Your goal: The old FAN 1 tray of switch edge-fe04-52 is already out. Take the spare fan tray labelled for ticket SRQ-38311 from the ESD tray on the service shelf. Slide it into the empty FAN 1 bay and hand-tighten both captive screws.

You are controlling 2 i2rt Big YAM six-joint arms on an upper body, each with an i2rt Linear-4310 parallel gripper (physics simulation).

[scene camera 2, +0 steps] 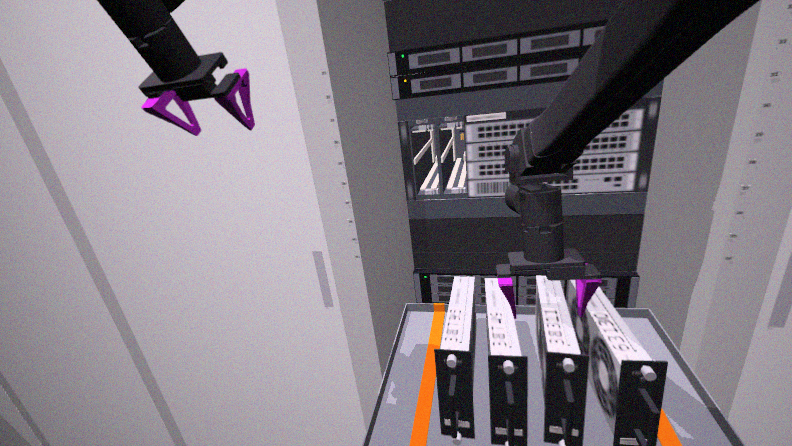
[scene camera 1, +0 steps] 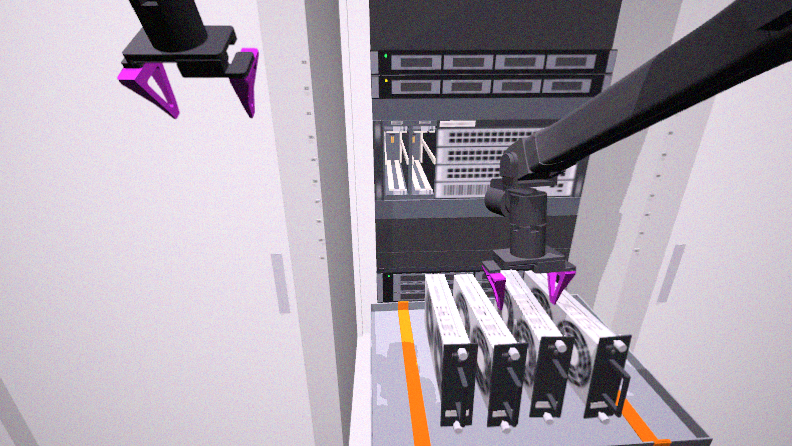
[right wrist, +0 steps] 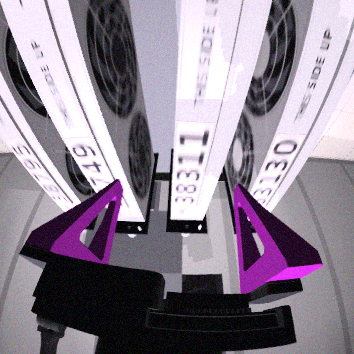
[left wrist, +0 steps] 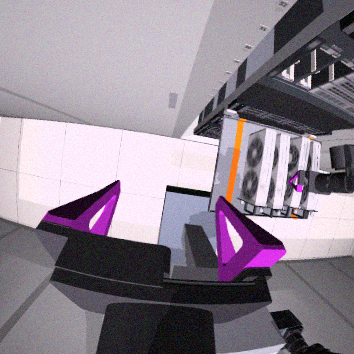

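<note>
The spare fan tray ending 38311 (scene camera 1: 534, 321) (scene camera 2: 557, 329) (right wrist: 192, 150) stands upright, third from the left in the scene views, on the grey ESD tray (scene camera 1: 382, 326) (scene camera 2: 400, 415). Its black faceplate has a white captive screw (scene camera 1: 560, 346) (scene camera 2: 568, 364) at the top. My right gripper (scene camera 1: 527, 305) (scene camera 2: 547, 315) (right wrist: 176, 186) is open and empty, its fingers pointing down on either side of this unit's top; exact tip depth is unclear. My left gripper (scene camera 1: 215, 116) (scene camera 2: 225, 131) (left wrist: 169, 192) is open and empty, high at the left. The switch shows two open bays (scene camera 1: 395, 174) (scene camera 1: 422, 174); FAN 1's label is unreadable.
Neighbouring units ending 749 (right wrist: 87, 155) and 63130 (right wrist: 280, 152) stand close on both sides; unit 38795 (right wrist: 37, 170) is farther along. Orange strips (scene camera 1: 412, 382) mark the ESD tray. Rack side walls (scene camera 1: 326, 166) flank the switch. The right arm (scene camera 1: 653, 99) crosses before the rack.
</note>
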